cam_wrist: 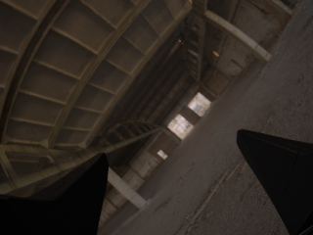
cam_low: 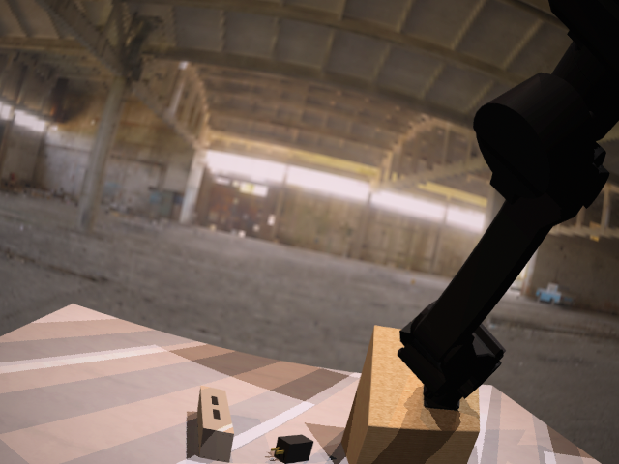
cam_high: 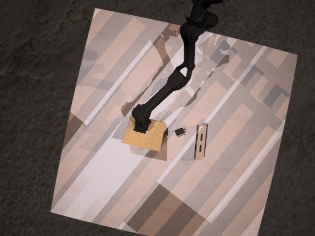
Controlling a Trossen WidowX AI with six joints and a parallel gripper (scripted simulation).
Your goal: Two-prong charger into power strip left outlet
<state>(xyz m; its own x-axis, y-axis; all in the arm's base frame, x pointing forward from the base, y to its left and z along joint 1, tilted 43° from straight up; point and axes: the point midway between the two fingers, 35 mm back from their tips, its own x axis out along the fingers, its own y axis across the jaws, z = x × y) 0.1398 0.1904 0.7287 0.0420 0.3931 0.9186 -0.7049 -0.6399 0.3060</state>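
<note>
The black charger is 630 mm to the right of my gripper tip, 540 mm below it and 100 mm ahead of it.
</note>
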